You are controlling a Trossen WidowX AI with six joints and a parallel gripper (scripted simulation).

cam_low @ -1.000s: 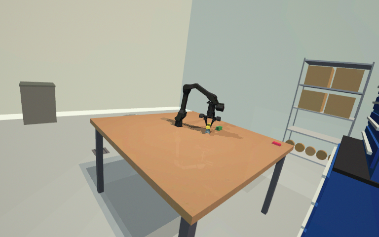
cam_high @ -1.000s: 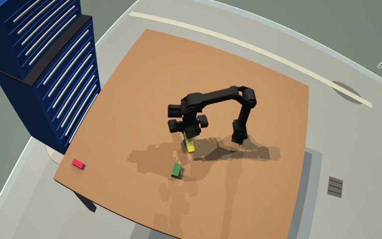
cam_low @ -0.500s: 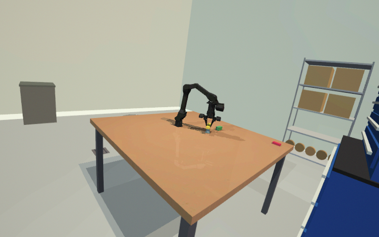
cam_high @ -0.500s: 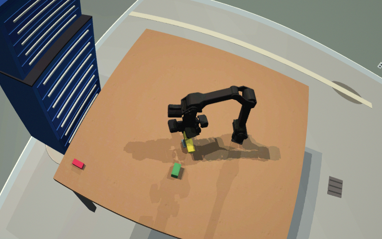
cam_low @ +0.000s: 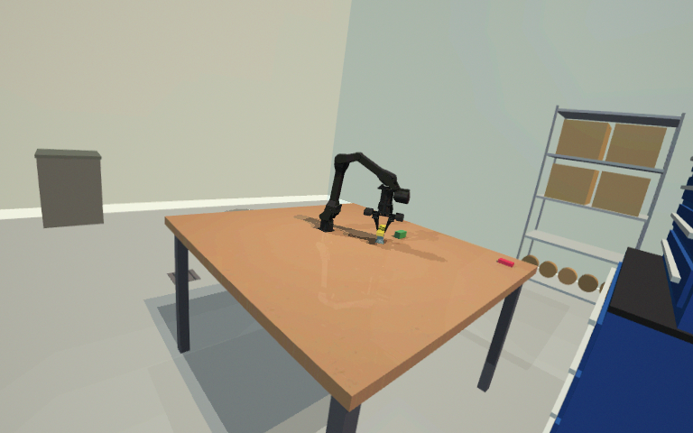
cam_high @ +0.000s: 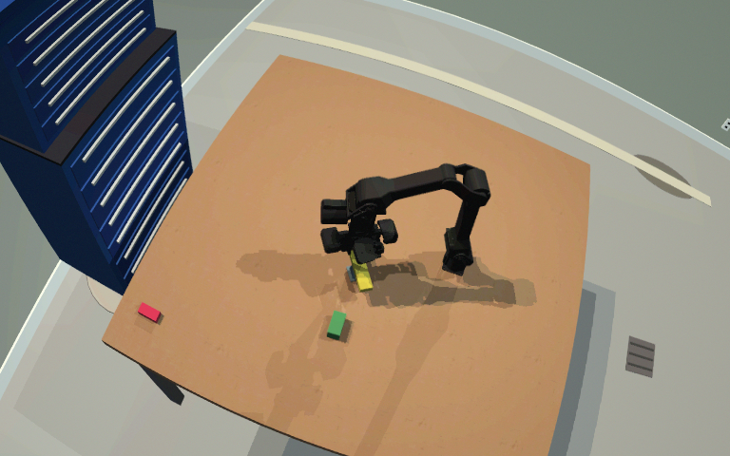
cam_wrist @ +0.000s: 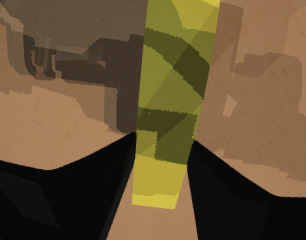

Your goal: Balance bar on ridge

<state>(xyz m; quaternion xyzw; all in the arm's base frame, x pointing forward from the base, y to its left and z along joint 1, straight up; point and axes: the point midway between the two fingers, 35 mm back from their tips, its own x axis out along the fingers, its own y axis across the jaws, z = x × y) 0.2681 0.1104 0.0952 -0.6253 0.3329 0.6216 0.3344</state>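
Right now the yellow bar is 20 mm behind my gripper tip and 20 mm to the left of it. From my gripper tip the other things lie so: red block: 470 mm ahead, 390 mm to the left, 50 mm below; then green block: 20 mm behind, 200 mm to the left, 40 mm below.
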